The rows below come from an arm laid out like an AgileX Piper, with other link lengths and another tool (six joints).
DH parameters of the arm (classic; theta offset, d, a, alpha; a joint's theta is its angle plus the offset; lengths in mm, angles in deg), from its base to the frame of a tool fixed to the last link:
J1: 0 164.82 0 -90
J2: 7.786 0 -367.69 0
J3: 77.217 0 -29.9 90
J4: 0 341.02 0 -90
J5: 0 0 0 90
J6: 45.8 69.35 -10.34 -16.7
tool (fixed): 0 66.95 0 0
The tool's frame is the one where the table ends.
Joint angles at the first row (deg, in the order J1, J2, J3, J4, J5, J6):
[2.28, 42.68, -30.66, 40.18, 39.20, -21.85]
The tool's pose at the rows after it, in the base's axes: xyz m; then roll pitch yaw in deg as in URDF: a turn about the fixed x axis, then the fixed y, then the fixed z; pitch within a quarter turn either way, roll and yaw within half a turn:
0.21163 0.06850 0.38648 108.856 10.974 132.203
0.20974 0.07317 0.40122 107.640 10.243 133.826
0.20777 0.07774 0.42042 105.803 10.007 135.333
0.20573 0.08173 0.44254 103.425 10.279 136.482
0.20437 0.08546 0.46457 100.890 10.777 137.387
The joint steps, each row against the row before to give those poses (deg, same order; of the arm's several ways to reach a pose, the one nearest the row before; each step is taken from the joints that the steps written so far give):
[-0.01, 0.00, -1.50, 0.91, 2.50, -0.18]
[0.01, -0.01, -2.09, 1.55, 2.54, -0.50]
[0.00, 0.01, -2.59, 1.71, 2.31, -0.55]
[0.00, 0.01, -2.86, 1.82, 1.78, -0.56]
[0.12, 0.24, -2.84, 1.84, 1.18, -0.58]

